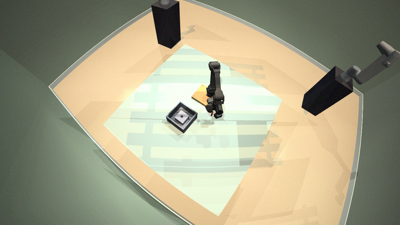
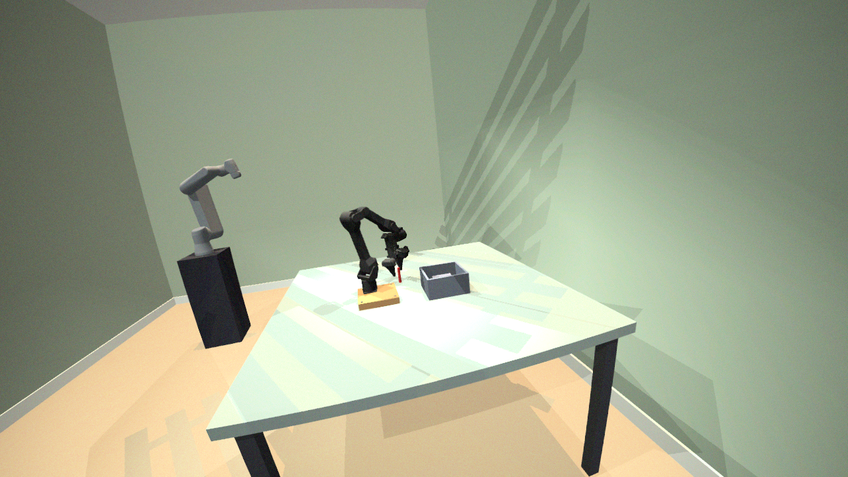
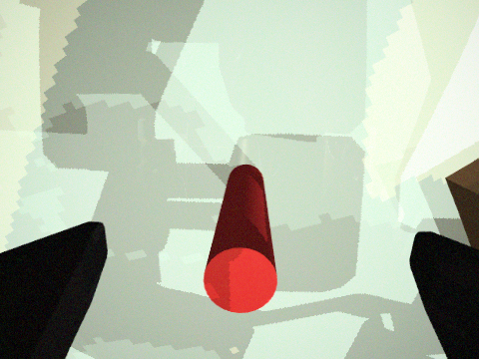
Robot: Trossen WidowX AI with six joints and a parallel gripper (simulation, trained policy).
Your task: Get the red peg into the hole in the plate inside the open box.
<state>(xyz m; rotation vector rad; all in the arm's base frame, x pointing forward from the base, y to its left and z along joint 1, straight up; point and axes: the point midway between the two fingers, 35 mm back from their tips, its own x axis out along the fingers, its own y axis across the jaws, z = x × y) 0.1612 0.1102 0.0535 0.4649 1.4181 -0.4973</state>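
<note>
The red peg lies 10 mm below my gripper tip and 10 mm ahead of it. Round my gripper tip: grey box: 200 mm to the right, 180 mm ahead, 30 mm below.
</note>
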